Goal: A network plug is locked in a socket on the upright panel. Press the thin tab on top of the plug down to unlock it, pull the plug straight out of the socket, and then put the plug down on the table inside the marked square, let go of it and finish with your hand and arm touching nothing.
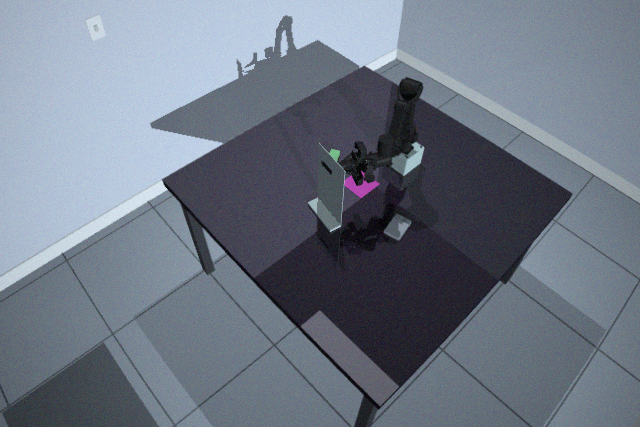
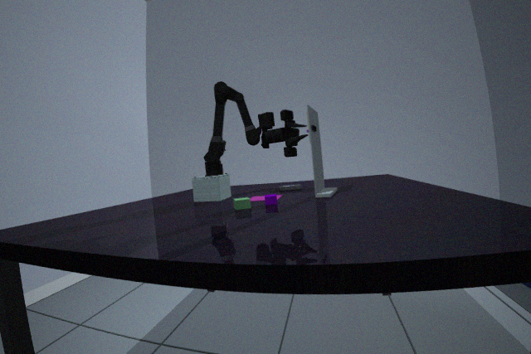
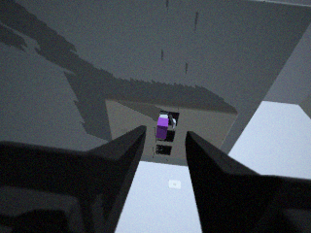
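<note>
Right now my gripper tip is 20 mm short of the purple network plug and 10 mm to the left of it. The rest, counted from my gripper tip: white upright panel 30 mm ahead, 20 mm to the right, 100 mm below; purple block 150 mm behind, 130 mm to the right, 230 mm below; magenta marked square 180 mm behind, 240 mm below.
</note>
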